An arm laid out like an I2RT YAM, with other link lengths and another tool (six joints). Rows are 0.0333 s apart.
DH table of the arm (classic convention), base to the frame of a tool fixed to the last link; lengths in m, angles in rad. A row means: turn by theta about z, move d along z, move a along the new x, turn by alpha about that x. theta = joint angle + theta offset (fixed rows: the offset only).
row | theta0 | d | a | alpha
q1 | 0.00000 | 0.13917 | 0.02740 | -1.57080
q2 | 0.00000 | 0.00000 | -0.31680 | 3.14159
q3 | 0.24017 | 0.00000 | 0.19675 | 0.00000
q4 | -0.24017 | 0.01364 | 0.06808 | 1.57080
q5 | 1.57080 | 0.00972 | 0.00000 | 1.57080
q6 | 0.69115 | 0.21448 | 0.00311 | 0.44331
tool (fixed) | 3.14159 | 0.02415 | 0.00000 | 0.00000
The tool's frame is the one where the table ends.
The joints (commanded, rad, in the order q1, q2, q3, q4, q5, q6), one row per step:
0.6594 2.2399 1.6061 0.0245 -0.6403 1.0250
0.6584 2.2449 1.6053 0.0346 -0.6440 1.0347
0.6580 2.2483 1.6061 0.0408 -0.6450 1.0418
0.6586 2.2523 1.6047 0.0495 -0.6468 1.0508
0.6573 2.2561 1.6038 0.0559 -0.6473 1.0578
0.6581 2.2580 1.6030 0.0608 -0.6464 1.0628
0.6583 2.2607 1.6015 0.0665 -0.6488 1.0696
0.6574 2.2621 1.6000 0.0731 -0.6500 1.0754
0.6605 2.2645 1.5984 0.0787 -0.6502 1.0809
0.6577 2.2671 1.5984 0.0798 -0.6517 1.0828
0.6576 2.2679 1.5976 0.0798 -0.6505 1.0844
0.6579 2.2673 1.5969 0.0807 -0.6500 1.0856
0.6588 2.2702 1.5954 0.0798 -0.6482 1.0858
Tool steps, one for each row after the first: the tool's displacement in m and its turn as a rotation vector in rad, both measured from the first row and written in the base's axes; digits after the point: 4 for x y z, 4 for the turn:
0.0008 0.0008 -0.0009 0.0058 0.0064 -0.0024
0.0017 0.0015 -0.0013 0.0095 0.0101 -0.0052
0.0018 0.0025 -0.0023 0.0137 0.0160 -0.0072
0.0029 0.0025 -0.0036 0.0161 0.0210 -0.0112
0.0032 0.0031 -0.0041 0.0178 0.0234 -0.0134
0.0030 0.0038 -0.0049 0.0208 0.0290 -0.0143
0.0037 0.0039 -0.0049 0.0245 0.0316 -0.0167
0.0025 0.0055 -0.0058 0.0264 0.0353 -0.0159
0.0036 0.0046 -0.0070 0.0264 0.0386 -0.0183
0.0038 0.0043 -0.0079 0.0252 0.0409 -0.0202
0.0037 0.0044 -0.0076 0.0256 0.0411 -0.0208
0.0033 0.0043 -0.0103 0.0216 0.0448 -0.0216

